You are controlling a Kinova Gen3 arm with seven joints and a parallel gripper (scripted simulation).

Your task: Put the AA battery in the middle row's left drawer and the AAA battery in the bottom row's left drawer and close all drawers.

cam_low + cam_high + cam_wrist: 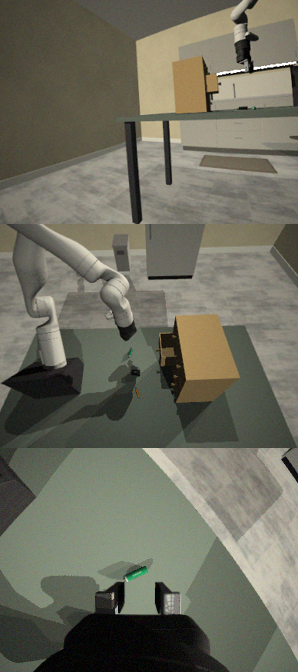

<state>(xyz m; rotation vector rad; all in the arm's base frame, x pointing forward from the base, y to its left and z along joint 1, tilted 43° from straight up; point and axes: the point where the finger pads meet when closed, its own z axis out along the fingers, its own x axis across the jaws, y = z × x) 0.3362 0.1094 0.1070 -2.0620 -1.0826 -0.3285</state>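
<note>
The green battery lies 210 mm below my hand and 10 mm to the left of it. Also, from my hand: thin orange battery (220 mm to the right, 210 mm below, 60 mm ahead); then small black block (200 mm below, 110 mm to the right, 50 mm ahead).
</note>
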